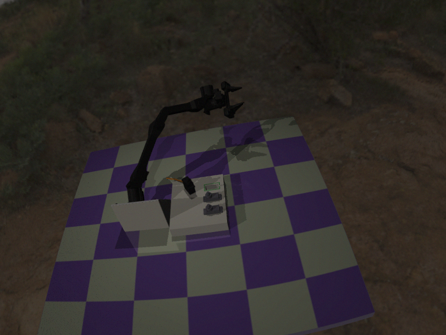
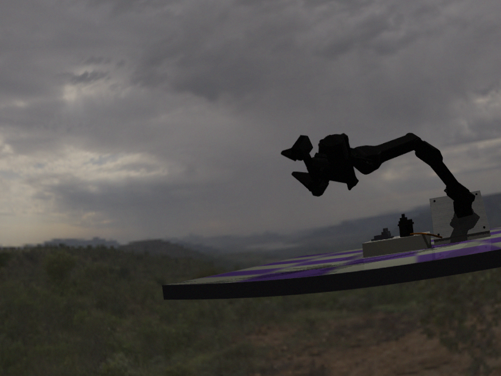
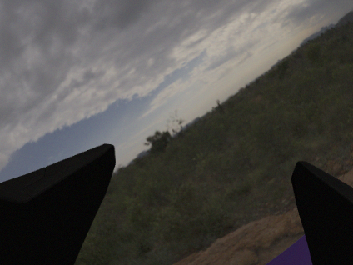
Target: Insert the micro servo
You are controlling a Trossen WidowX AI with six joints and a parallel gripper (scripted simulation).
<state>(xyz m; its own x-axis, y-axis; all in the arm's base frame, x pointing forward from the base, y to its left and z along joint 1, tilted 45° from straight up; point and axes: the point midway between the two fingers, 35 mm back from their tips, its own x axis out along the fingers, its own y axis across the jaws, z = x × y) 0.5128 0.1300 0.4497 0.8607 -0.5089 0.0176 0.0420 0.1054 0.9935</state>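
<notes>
My gripper tip is 39 cm to the left of the deck, 34 cm past it and 28 cm above it.
</notes>
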